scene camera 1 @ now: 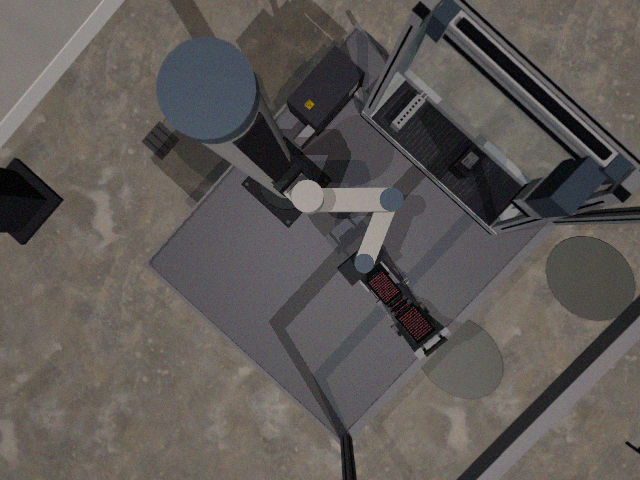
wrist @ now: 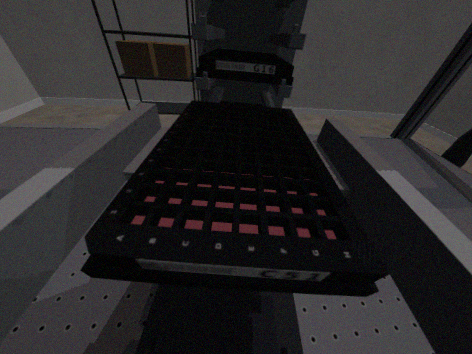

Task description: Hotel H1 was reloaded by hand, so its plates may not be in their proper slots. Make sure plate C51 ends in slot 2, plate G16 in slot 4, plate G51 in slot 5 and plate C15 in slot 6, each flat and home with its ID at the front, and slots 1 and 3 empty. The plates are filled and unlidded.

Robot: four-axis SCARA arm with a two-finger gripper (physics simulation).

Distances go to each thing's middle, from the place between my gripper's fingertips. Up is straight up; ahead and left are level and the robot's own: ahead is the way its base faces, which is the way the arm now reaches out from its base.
The plate G16 [wrist: 227, 64] lies 13 cm ahead of my hand, 2 cm to the right of it and 2 cm above it. The rest, counted from my hand: plate C51 [wrist: 233, 196] (2 cm behind, 1 cm below); plate G51 [scene camera 1: 414, 322] (13 cm ahead, 9 cm above, 2 cm to the right).
